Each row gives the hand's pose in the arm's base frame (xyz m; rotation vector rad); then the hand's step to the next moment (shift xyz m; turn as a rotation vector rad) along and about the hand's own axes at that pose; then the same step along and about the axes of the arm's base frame.
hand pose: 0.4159 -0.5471 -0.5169 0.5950 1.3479 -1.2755
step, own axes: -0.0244 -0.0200 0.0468 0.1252 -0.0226 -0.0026
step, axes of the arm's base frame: 0.0052 -0.0402 0.0393 -0.0515 -0.0441 -0.1077
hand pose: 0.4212 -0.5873 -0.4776 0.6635 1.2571 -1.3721
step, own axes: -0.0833 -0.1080 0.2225 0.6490 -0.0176 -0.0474
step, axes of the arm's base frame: -0.0236 -0.1958 0.1709 -0.1824 -0.1802 -0.5984
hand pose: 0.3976 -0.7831 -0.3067 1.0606 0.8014 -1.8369
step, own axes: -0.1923 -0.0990 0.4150 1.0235 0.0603 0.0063
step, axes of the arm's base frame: -0.1797 -0.2334 0.3636 -0.2375 -0.3897 -0.9181
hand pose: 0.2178 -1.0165 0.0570 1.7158 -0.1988 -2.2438
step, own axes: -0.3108 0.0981 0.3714 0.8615 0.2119 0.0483
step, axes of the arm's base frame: -0.2674 -0.0199 0.4151 -0.2156 -0.4832 -0.7137
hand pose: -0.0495 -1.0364 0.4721 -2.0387 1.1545 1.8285
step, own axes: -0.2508 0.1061 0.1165 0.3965 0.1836 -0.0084
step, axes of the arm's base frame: -0.1443 0.1027 0.2374 -0.1301 -0.2995 -0.2904
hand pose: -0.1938 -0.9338 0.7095 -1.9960 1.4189 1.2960
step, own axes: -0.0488 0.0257 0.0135 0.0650 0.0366 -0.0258
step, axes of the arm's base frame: -0.0324 0.0254 0.0391 -0.0157 -0.0696 -0.0339
